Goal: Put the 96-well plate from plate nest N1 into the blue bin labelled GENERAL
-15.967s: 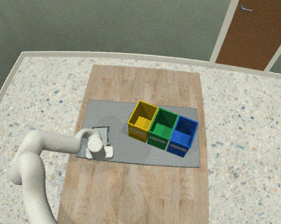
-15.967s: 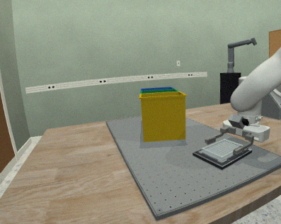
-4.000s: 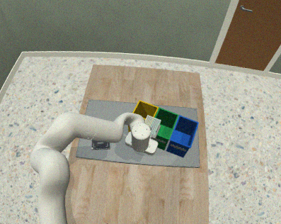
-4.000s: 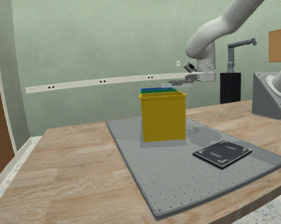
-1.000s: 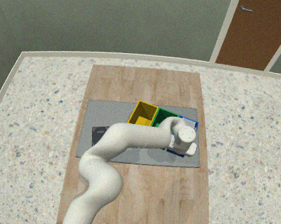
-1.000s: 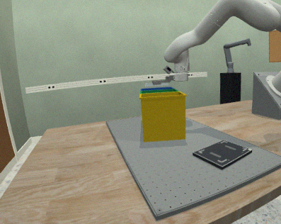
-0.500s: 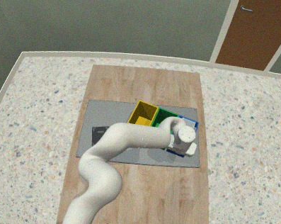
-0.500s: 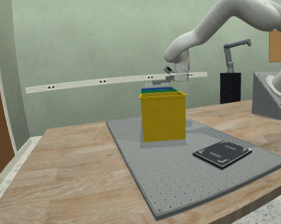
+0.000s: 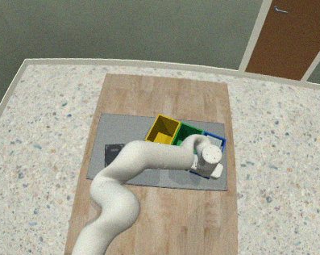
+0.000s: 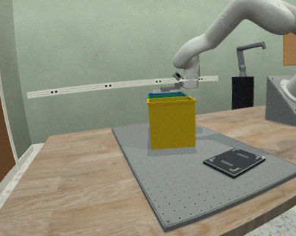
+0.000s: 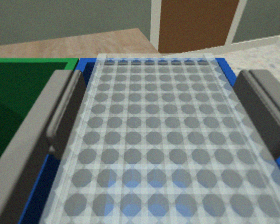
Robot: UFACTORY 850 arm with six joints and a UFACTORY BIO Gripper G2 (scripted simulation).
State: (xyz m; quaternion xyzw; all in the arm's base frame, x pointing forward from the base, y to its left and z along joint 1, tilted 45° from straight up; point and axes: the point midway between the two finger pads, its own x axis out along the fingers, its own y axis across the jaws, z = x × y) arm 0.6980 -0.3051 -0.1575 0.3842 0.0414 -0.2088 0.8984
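Right now my hand is 110 mm above the blue bin. The rest, counted from my hand: yellow bin: 240 mm to the left, 110 mm below, 110 mm ahead; then clear 96-well plate: 10 mm below; then green bin: 120 mm to the left, 110 mm below, 50 mm ahead.
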